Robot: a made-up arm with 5 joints.
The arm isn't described. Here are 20 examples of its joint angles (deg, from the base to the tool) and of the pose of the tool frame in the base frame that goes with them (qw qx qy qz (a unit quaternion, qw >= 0); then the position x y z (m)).
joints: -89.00 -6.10 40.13 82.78 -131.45
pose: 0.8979 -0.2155 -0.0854 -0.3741 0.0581 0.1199 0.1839
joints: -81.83 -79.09 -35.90 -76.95 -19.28
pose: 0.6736 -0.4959 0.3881 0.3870 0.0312 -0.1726 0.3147
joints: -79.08 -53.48 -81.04 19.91 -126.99
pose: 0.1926 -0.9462 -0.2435 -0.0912 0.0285 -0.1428 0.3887
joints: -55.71 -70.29 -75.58 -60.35 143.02
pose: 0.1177 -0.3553 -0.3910 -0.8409 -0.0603 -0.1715 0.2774
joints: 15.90 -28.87 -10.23 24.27 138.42
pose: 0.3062 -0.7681 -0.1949 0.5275 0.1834 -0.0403 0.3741
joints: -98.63 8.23 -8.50 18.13 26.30
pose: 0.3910 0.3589 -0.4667 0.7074 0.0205 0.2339 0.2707
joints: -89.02 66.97 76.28 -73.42 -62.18
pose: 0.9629 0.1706 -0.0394 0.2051 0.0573 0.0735 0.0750
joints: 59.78 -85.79 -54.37 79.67 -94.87
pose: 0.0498 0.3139 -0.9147 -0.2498 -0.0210 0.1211 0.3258
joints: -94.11 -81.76 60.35 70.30 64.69
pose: 0.1946 0.0974 -0.3373 0.9159 0.0515 0.0625 0.2262
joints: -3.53 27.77 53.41 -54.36 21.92
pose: 0.8352 -0.0711 -0.5190 0.1674 0.2271 0.0077 0.1271
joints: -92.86 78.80 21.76 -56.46 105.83
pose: 0.1274 0.0346 0.3884 -0.9120 0.0478 0.1651 0.0228
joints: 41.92 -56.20 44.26 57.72 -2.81
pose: 0.8479 -0.1173 -0.3576 -0.3733 0.1251 -0.0688 0.2518
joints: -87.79 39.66 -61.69 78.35 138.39
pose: 0.3538 0.1174 0.2648 -0.8893 0.0658 0.2546 0.2472
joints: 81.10 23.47 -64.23 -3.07 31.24
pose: 0.3514 -0.7515 -0.5306 -0.1739 0.0842 -0.2185 0.3788
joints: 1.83 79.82 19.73 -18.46 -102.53
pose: 0.5920 0.0610 -0.0481 -0.8022 0.1911 -0.0074 0.0056
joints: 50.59 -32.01 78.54 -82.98 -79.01
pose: 0.1818 0.2402 -0.8599 -0.4122 0.1253 -0.0927 0.2360
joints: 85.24 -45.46 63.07 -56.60 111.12
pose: 0.4219 -0.8962 0.1066 0.0862 0.0600 -0.1199 0.2755
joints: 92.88 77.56 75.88 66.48 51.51
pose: 0.3922 0.8556 0.2980 -0.1591 0.0497 -0.0069 0.1512
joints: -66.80 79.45 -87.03 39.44 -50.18
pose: 0.8677 0.4203 -0.2438 0.1052 0.1740 0.2746 0.1607
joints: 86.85 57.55 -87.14 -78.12 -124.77
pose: 0.0455 0.3437 -0.9264 0.1470 0.0621 -0.2203 0.3198
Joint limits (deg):
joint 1: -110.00..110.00
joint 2: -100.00..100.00
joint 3: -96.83..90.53
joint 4: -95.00..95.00
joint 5: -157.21..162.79
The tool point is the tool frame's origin. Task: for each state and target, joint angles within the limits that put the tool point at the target. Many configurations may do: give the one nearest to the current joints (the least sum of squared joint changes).
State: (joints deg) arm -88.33 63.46 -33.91 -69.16 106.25
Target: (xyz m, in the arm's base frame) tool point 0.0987 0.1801 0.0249
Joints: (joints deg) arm -76.69 85.82 9.02 -73.78 106.25
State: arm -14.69 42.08 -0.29 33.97 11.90
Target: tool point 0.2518 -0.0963 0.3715
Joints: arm 25.07 16.42 -54.00 8.42 11.90
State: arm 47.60 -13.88 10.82 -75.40 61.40
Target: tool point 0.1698 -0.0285 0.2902
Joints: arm 12.28 -33.01 56.16 -89.18 61.40
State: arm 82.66 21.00 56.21 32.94 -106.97
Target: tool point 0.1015 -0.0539 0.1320
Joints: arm 45.65 7.46 69.54 49.08 -106.97
